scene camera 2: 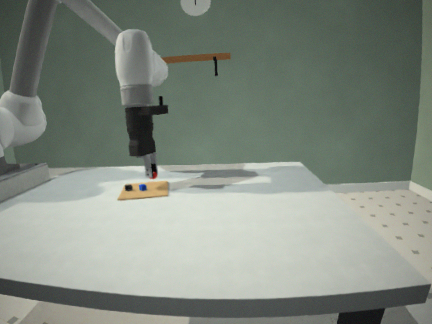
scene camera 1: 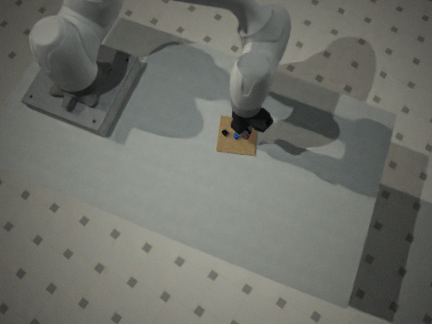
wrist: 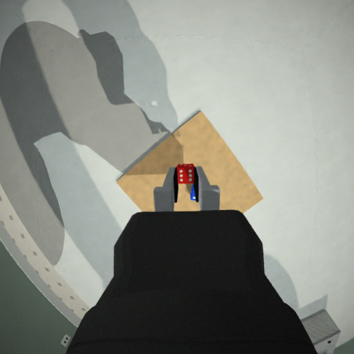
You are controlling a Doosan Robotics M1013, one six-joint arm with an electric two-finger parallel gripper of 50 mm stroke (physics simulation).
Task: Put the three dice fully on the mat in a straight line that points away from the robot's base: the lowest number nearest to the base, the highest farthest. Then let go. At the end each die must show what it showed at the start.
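Pixels of known places: gripper, fingertip midpoint: (scene camera 2: 152, 176) (scene camera 1: 245, 135); arm's base, link origin: (scene camera 1: 81, 80).
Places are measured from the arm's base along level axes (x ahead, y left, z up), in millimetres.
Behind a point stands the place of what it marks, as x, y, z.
Note:
A red die (scene camera 1: 248, 136) {639, -27, -10} (scene camera 2: 154, 175) {639, -31, -15} (wrist: 185, 174) is held between the fingertips of my gripper (scene camera 1: 246, 134) {629, -22, -19} (scene camera 2: 152, 175) {629, -22, -19} (wrist: 185, 177), which is shut on it above the mat (scene camera 1: 235, 147) {606, -62, -61} (scene camera 2: 159, 192) {652, -48, -61} (wrist: 215, 160). The face towards the wrist camera shows six pips. A blue die (scene camera 1: 236, 135) {597, -22, -46} (scene camera 2: 143, 187) {601, -28, -51} (wrist: 193, 193) sits on the mat; in the wrist view a finger hides part of it. A black die (scene camera 1: 224, 132) {553, -24, -45} (scene camera 2: 128, 187) {555, -29, -49} sits on the mat on the base side of the blue die. It does not show in the wrist view. The pips of both are too small to read.
The robot's base plate (scene camera 1: 107, 117) {140, -104, -17} (scene camera 2: 25, 181) {151, 25, -36} (wrist: 322, 327) stands on the same table (scene camera 1: 190, 200) {511, -291, -65} (scene camera 2: 225, 240) {826, -313, -65}, at the left in both scene views. The arm's shadows fall across the table and part of the mat.

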